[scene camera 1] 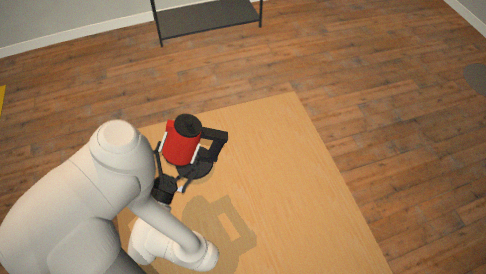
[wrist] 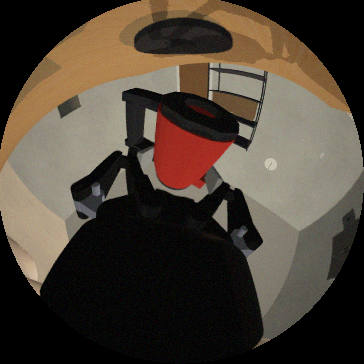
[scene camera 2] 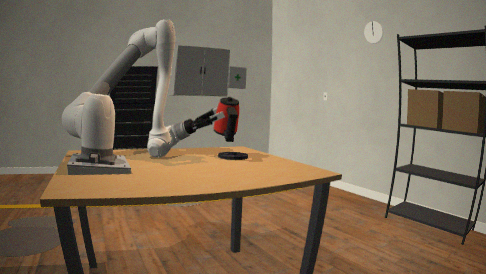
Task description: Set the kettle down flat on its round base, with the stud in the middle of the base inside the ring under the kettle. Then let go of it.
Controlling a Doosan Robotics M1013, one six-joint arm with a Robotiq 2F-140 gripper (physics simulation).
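Note:
The red kettle point(scene camera 1: 181, 145) point(scene camera 2: 226, 118) point(wrist: 182, 150) with black lid and black handle hangs in the air above the table, nearly upright, with a slight tilt in scene camera 2. My gripper point(scene camera 1: 180, 148) point(scene camera 2: 220, 116) point(wrist: 180, 162) is shut on the kettle's body, one finger on each side. The round black base point(scene camera 1: 205, 169) point(scene camera 2: 233, 156) point(wrist: 183, 37) lies flat on the table, below the kettle with a clear gap between them. In scene camera 1 the kettle covers part of it. The kettle's underside shows in the wrist view, with a ring-shaped opening. The stud is hard to make out.
The wooden table point(scene camera 1: 280, 165) point(scene camera 2: 175, 182) carries the arm's mount point(scene camera 2: 99, 165) at one end and shadows of arm and kettle. A black shelf rack point(scene camera 2: 400, 85) with cardboard boxes point(scene camera 2: 463, 111) stands beyond the table. A grey cabinet point(scene camera 2: 202, 70) hangs on the wall.

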